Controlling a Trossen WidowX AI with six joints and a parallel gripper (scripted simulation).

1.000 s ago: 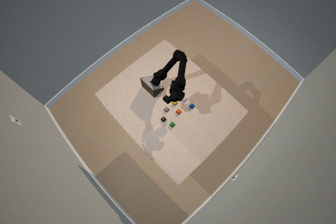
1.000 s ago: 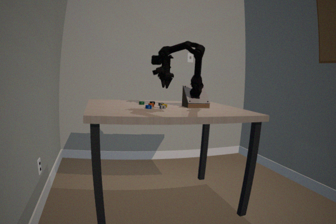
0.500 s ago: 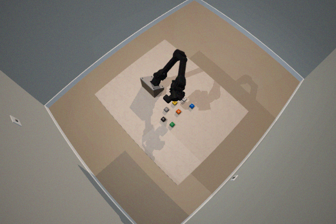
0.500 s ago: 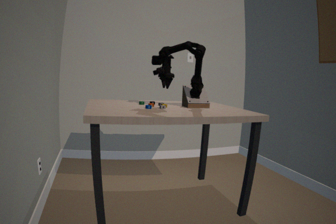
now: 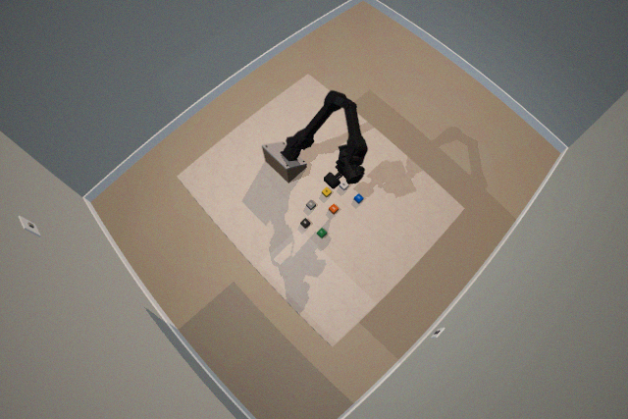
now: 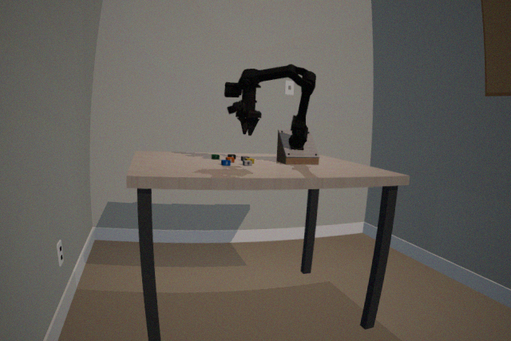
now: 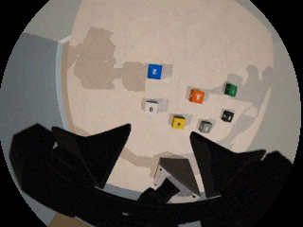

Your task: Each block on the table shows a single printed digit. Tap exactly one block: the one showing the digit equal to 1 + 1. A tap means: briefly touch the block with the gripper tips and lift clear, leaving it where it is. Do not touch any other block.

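The blue block lies 120 mm below my gripper tip, 90 mm ahead of it and 30 mm to the left of it. Also, from my gripper tip: orange block 120 mm below, 90 mm to the right, 50 mm ahead; yellow block 120 mm below, 60 mm to the right, 30 mm behind; whitish block 120 mm below, 20 mm to the left.
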